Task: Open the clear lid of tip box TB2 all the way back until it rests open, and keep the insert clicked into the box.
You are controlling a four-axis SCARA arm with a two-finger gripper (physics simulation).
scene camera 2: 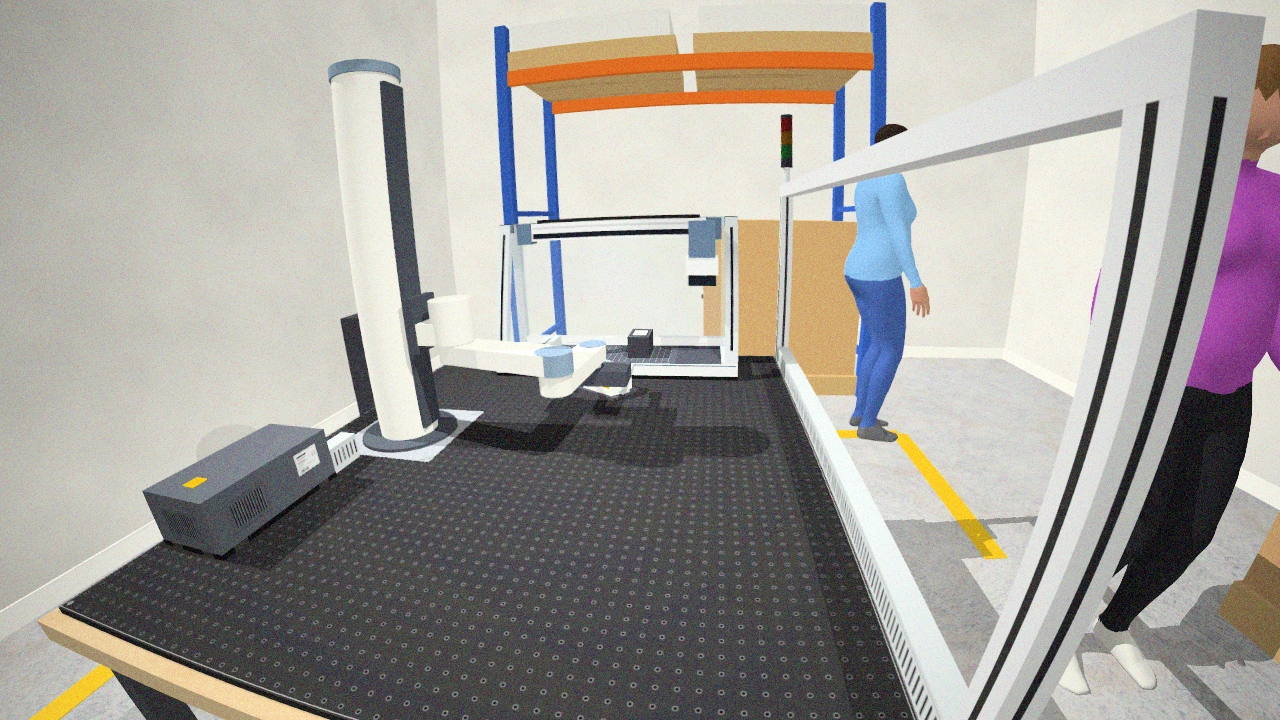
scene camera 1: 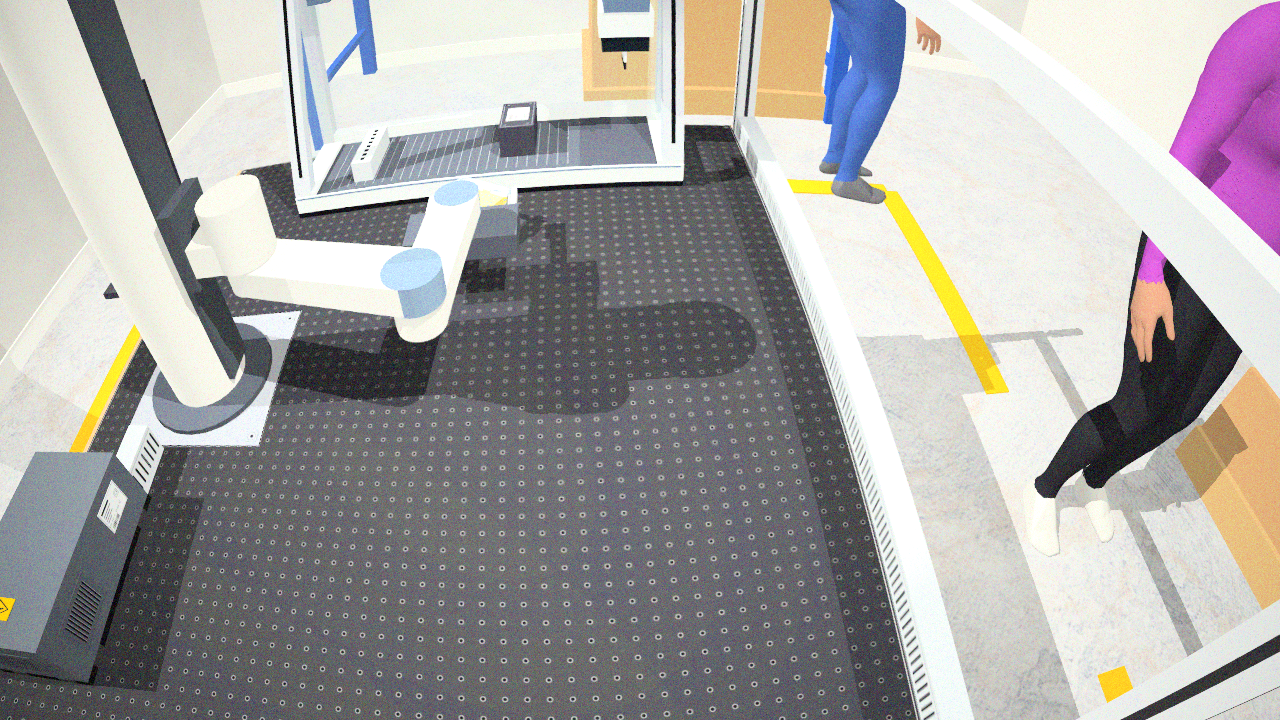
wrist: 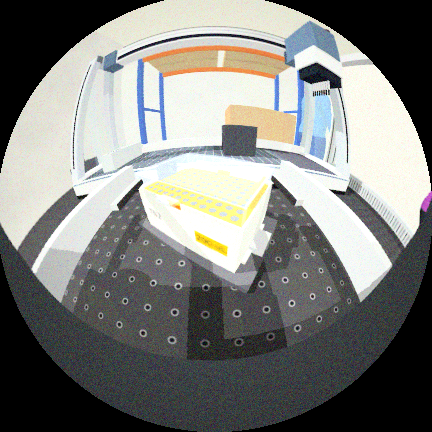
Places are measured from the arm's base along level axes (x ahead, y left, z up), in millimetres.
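Pixels of known places: gripper, fingertip midpoint: [wrist: 204, 167]; arm's base at its link origin: [scene camera 2: 411, 434] [scene camera 1: 214, 381].
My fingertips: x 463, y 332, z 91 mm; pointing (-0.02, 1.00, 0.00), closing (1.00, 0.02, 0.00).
Ahead of a thing's pixels: the offset from my fingertips to its middle. "pt": to the spot under its first point.
Tip box TB2 @[dx -3, dy +9, dz -39 mm] [wrist: 187, 227], white with a yellow 200 uL label, stands at an angle on a dark base in the wrist view; a little yellow of the box [scene camera 1: 494, 198] shows beside the arm's end in scene camera 1. Its yellow insert @[dx -3, dy +9, dz -13 mm] [wrist: 231, 213] sits in the box top with rows of round holes. The clear lid @[pt dx +2, dy +19, dz -1 mm] [wrist: 207, 162] shows as a pale, glaring sheet over and behind the insert; its exact angle cannot be told. My gripper [wrist: 204, 167] is open, its two pale fingers standing on either side of the box, near its upper sides. I see no clear grip on it.
A framed gantry deck [scene camera 1: 489, 176] [scene camera 2: 689, 369] stands behind, bearing a dark block @[pt dx +71, dy +183, dz +27 mm] [scene camera 1: 518, 132] [wrist: 239, 140] and a white slotted rack @[pt dx -246, dy +185, dz +16 mm] [scene camera 1: 369, 154]. A grey controller @[pt dx -516, dy -749, dz +37 mm] [scene camera 1: 62, 555] [scene camera 2: 237, 483] lies at the left. A white rail @[pt dx +533, dy -427, dz -77 mm] [scene camera 1: 832, 394] runs along the right, with people beyond.
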